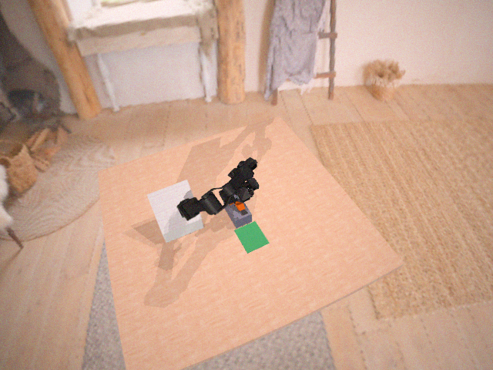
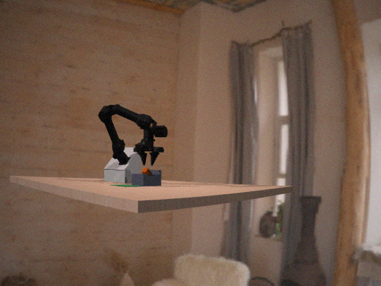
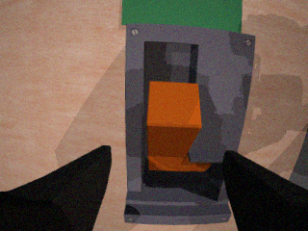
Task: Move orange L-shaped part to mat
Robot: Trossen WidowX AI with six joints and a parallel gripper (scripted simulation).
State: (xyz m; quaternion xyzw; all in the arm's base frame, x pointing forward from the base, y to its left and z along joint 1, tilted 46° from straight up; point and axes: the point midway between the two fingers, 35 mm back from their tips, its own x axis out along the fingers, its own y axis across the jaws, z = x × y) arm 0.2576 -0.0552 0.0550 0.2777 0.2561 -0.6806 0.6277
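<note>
My gripper tip is now 2 cm past the orange L-shaped part, 3 cm to the right of it and 7 cm above it. The rest, counted from my gripper tip: green mat: 2 cm behind, 14 cm to the right, 13 cm below.
</note>
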